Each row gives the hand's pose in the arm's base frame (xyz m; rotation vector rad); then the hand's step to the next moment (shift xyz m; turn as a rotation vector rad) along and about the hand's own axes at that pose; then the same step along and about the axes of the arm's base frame.
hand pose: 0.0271 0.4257 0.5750 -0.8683 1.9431 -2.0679
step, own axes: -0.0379 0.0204 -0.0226 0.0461 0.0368 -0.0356
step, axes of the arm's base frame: 0.0139 0.0356 -0.0301 -0.0656 0.0024 -0.0210
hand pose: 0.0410 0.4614 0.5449 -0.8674 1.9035 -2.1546
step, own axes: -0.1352 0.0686 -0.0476 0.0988 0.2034 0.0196
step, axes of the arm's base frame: 0.0694 0.0908 -0.1104 -0.1256 -0.1015 -0.1595
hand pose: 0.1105 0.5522 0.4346 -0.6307 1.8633 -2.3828
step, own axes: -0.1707 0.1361 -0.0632 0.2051 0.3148 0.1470
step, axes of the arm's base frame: 0.1063 0.0699 -0.1883 -0.2018 -0.2793 -0.2099
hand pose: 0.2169 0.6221 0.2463 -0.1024 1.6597 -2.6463
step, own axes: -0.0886 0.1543 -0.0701 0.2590 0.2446 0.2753
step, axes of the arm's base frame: 0.0807 0.0000 -0.1734 -0.2459 -0.3666 -0.0885
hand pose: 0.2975 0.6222 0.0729 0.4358 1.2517 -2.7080
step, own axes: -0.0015 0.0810 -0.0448 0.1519 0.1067 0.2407
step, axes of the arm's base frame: 0.0295 -0.0185 -0.0858 -0.1691 -0.2515 0.0235
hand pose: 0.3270 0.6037 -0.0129 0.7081 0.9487 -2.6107
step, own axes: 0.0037 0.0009 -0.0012 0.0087 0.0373 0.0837
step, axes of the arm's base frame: -0.0023 -0.0002 -0.0032 -0.0216 -0.0838 0.0315
